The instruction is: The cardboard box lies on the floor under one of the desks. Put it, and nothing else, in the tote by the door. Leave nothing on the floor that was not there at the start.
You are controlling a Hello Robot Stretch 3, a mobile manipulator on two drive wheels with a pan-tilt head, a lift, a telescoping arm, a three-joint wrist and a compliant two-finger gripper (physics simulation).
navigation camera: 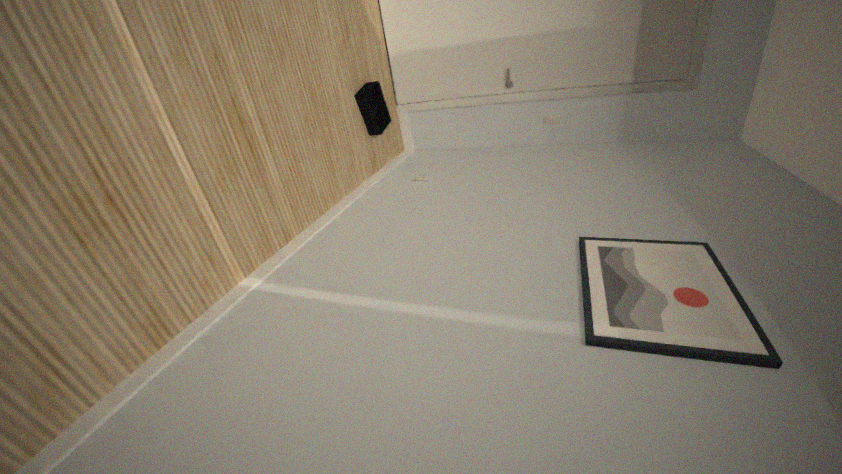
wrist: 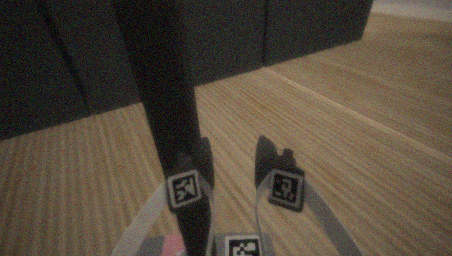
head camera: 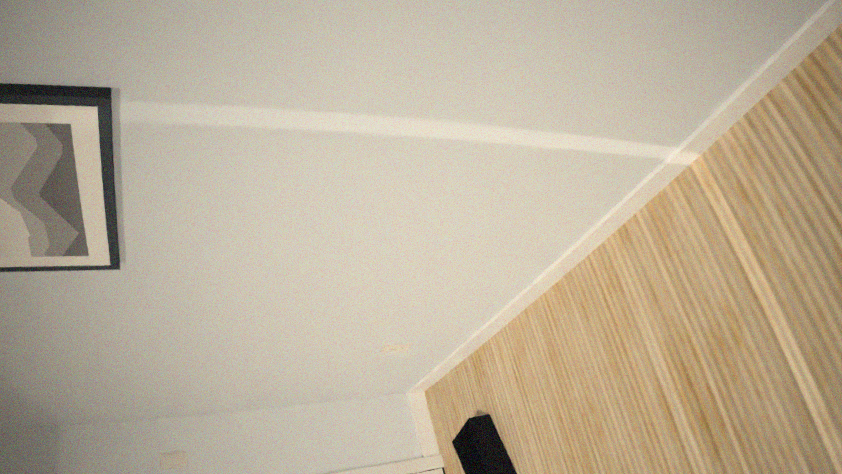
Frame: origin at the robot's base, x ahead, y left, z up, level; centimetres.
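Where they show: gripper, fingertip midpoint: (wrist: 233,154).
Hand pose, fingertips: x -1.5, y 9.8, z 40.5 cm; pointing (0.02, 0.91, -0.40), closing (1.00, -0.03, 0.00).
After its pixels a point has its place.
My gripper (wrist: 233,154) @[y 9.8, x -1.5, z 40.4 cm] is open in the wrist view, with bare wood floor showing between its fingertips. A black, box-shaped thing (head camera: 483,444) @[y 76.6, x 199.5, z 8.7 cm] (navigation camera: 372,108) @[y 81.6, x 194.9, z 9.9 cm] stands on the wood floor near the door (navigation camera: 530,58) @[y 122.9, x 238.5, z 107.3 cm]. It is small in view, and I cannot tell whether it is the tote. The cardboard box does not show in these views, and neither do the desks as such.
A long dark grey panelled piece of furniture (wrist: 225,40) @[y 115.1, x -1.6, z 20.5 cm] stands on the floor ahead of the fingers. A black bar (wrist: 170,95) runs beside the left finger. A framed picture (head camera: 35,188) @[y -12.5, x 120.5, z 149.6 cm] (navigation camera: 636,294) @[y -13.8, x 118.4, z 151.0 cm] hangs on the grey wall (head camera: 353,247) @[y -1.4, x 144.8, z 80.0 cm] (navigation camera: 412,247) @[y -5.2, x 138.2, z 67.0 cm].
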